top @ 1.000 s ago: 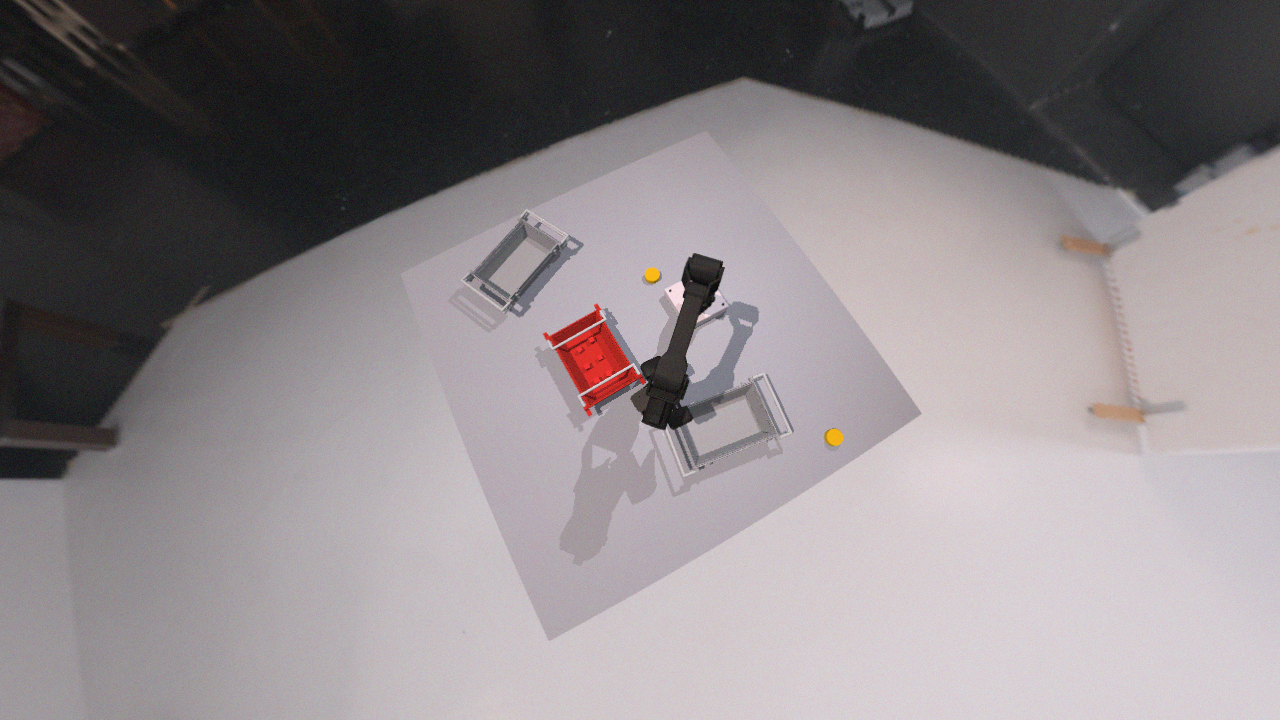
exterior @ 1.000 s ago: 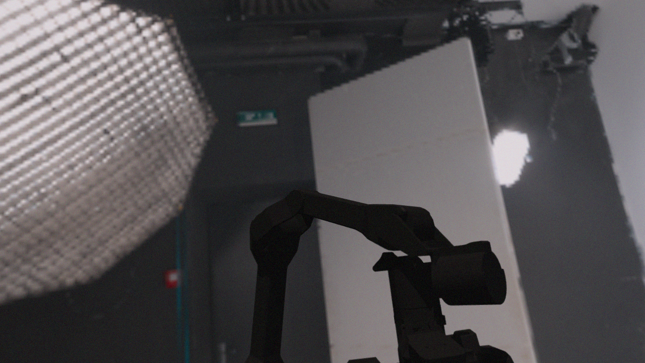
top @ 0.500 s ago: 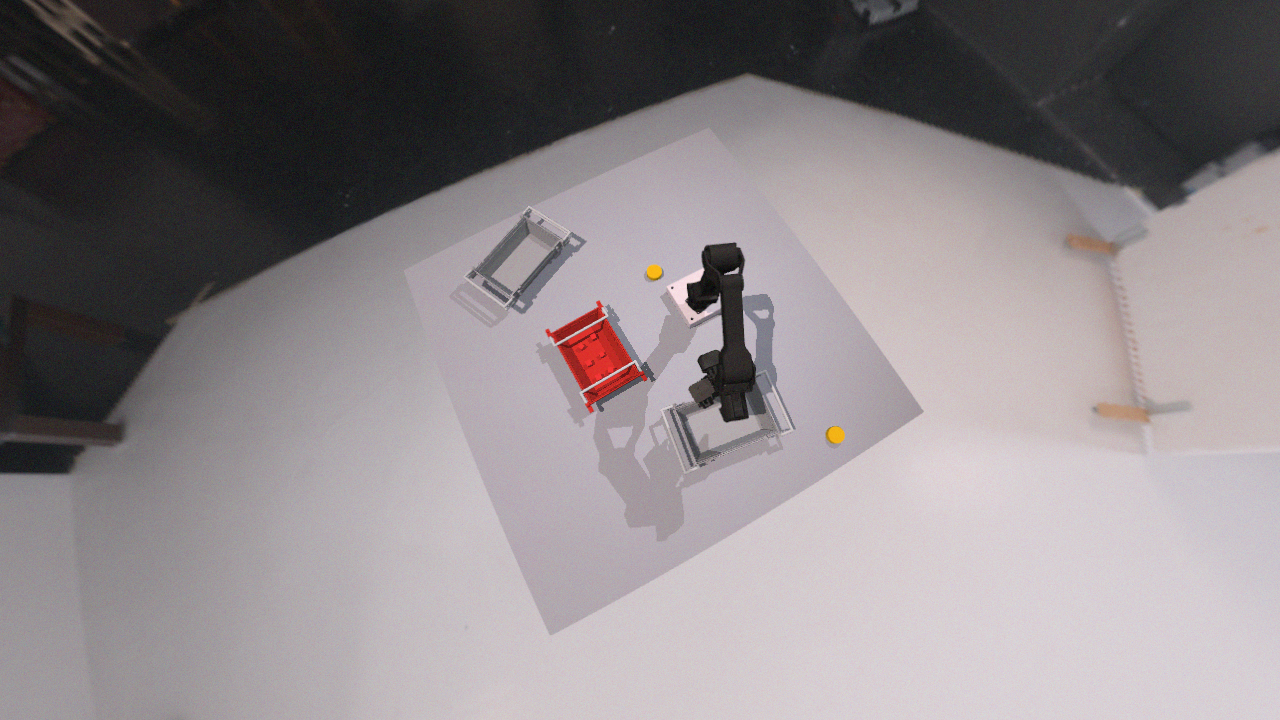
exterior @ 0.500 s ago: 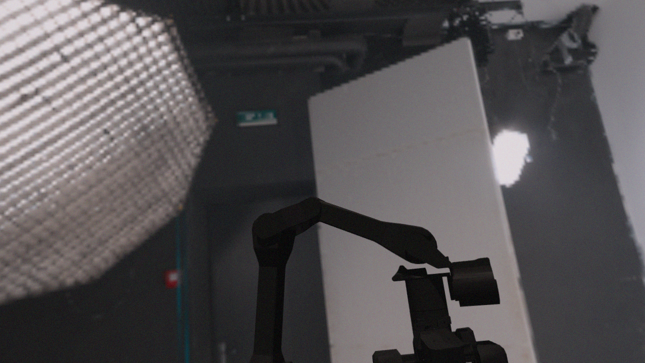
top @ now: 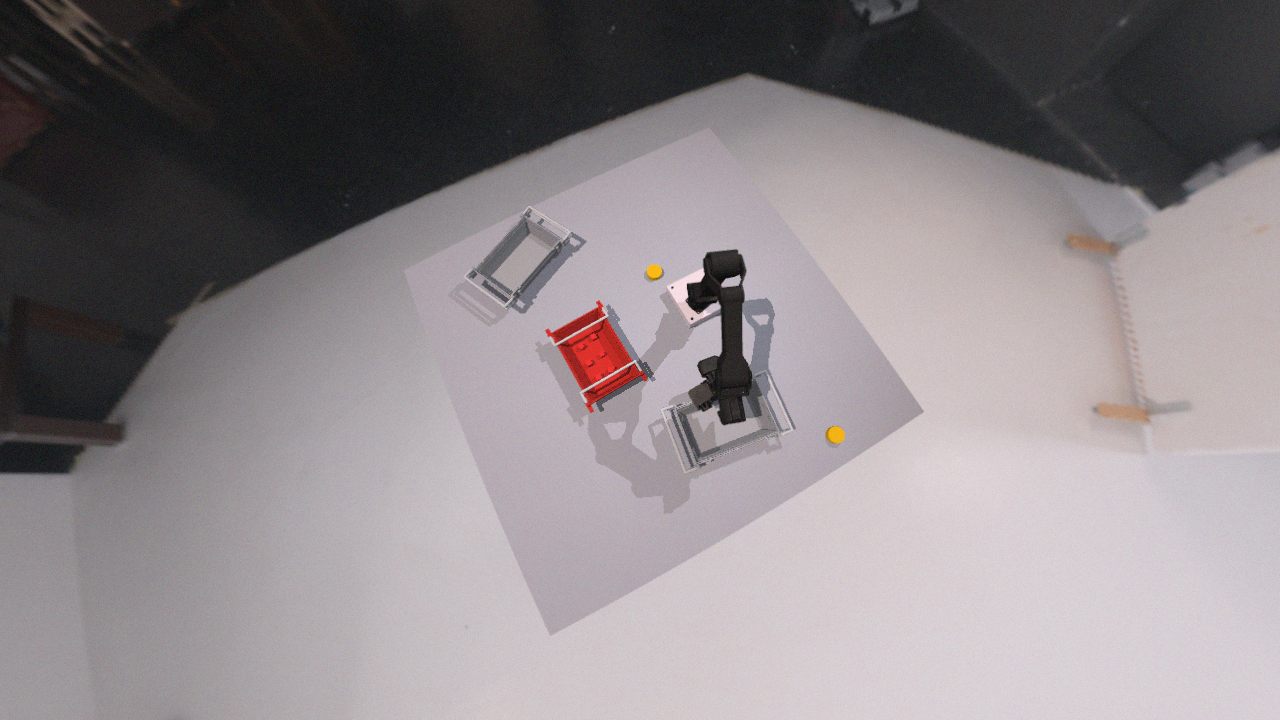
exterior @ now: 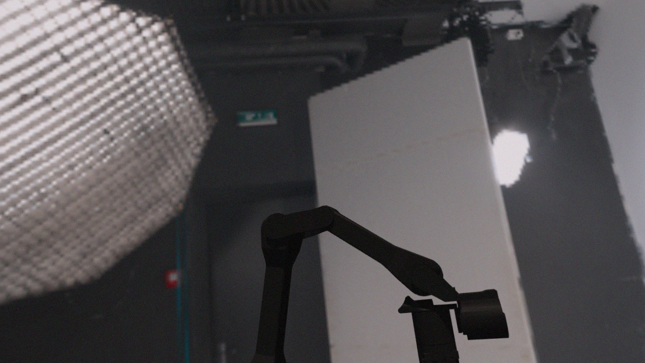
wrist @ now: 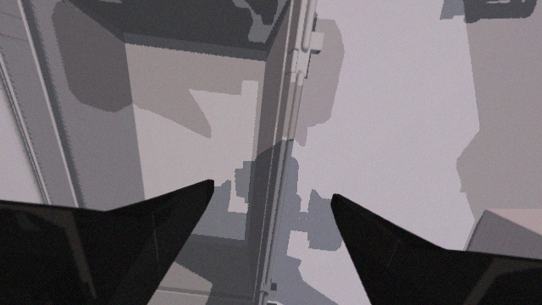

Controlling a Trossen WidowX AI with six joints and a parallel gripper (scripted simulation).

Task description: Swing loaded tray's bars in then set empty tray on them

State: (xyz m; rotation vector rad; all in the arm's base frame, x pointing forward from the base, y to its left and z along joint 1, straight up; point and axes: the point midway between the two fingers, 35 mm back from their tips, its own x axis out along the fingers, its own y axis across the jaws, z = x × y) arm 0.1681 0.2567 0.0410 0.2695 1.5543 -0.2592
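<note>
The grey tray lies 30 mm ahead of my gripper tip and 80 mm to the left of it.
</note>
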